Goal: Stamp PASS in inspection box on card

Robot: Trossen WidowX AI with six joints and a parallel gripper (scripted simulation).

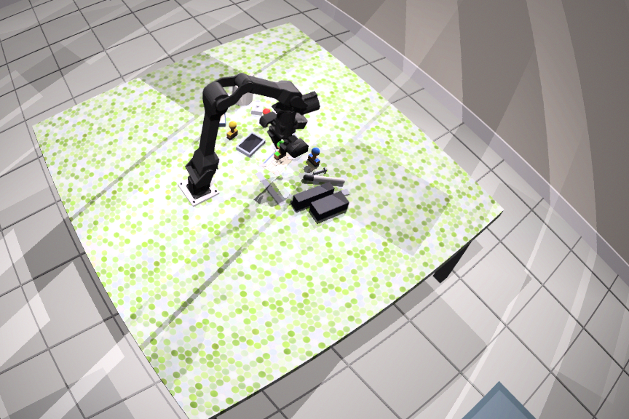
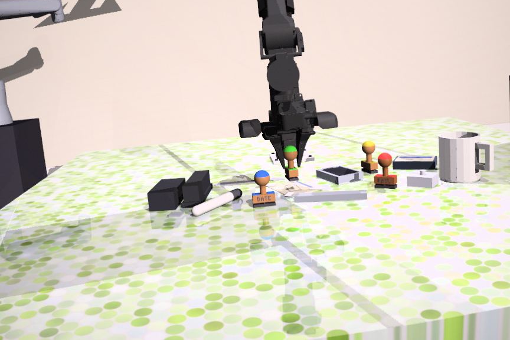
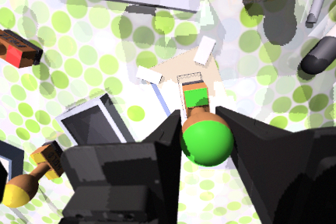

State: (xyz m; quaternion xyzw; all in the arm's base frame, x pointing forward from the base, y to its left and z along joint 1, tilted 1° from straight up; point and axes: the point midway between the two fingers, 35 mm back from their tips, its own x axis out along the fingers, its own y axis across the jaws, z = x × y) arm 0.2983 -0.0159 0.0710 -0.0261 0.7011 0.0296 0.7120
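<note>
My gripper tip is 4 cm above the beige card and 1 cm past it. Round my gripper tip: ink pad: 10 cm to the left, 5 cm behind, 4 cm below; then blue date stamp: 10 cm ahead, 6 cm to the right, 2 cm below; then green-knobbed pass stamp: right at my gripper tip.
</note>
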